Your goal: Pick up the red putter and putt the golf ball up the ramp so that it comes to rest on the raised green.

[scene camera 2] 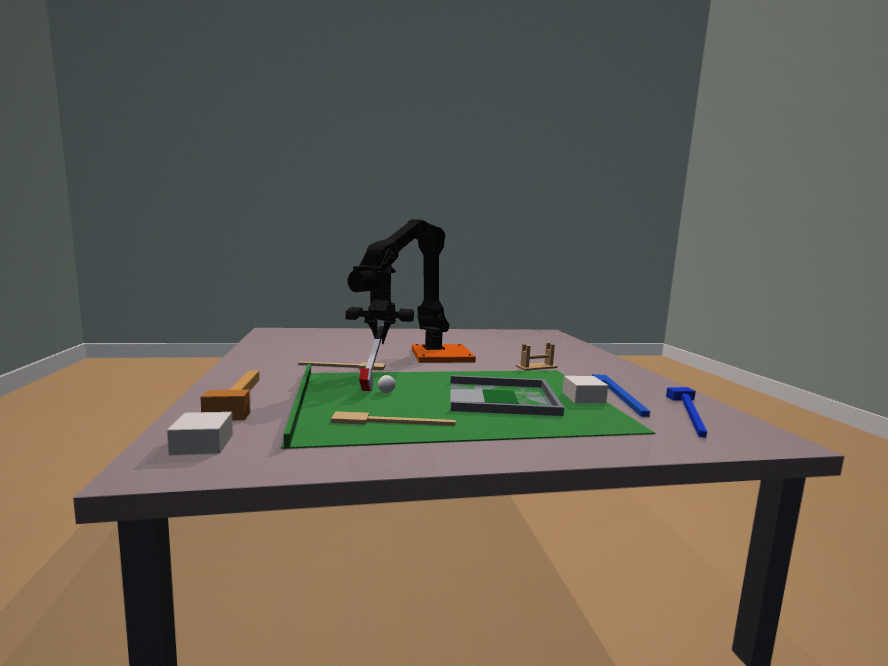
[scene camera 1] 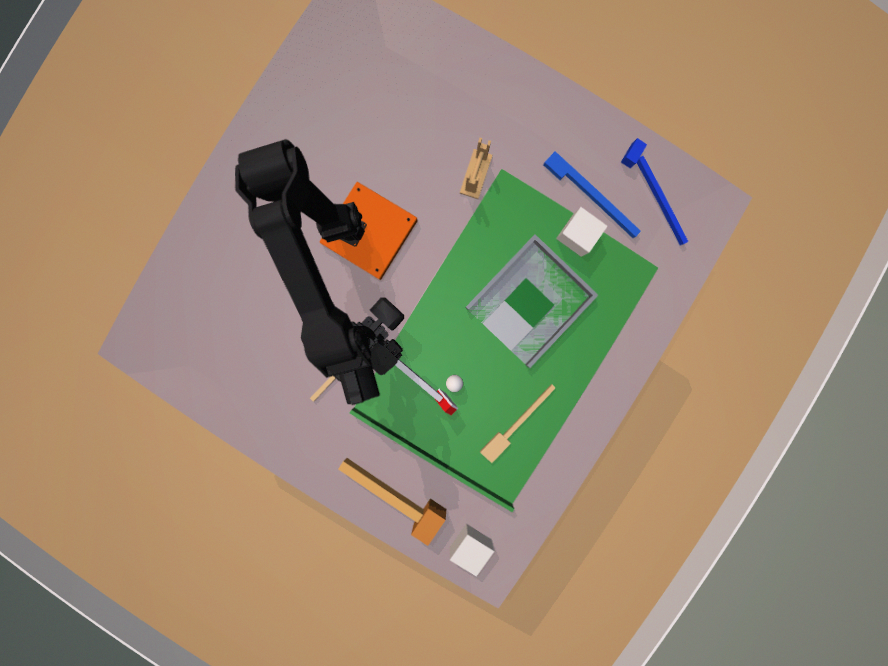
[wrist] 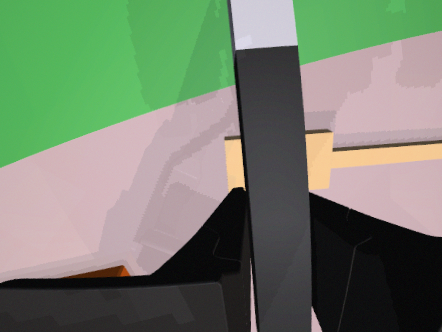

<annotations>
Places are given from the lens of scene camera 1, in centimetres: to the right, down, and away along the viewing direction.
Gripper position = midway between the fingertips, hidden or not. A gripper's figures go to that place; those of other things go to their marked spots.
my gripper (scene camera 1: 373,338): -16, 1, 71
wooden mallet (scene camera 1: 428,521): -4, 46, 74
white block (scene camera 1: 580,234): 33, -24, 73
</annotations>
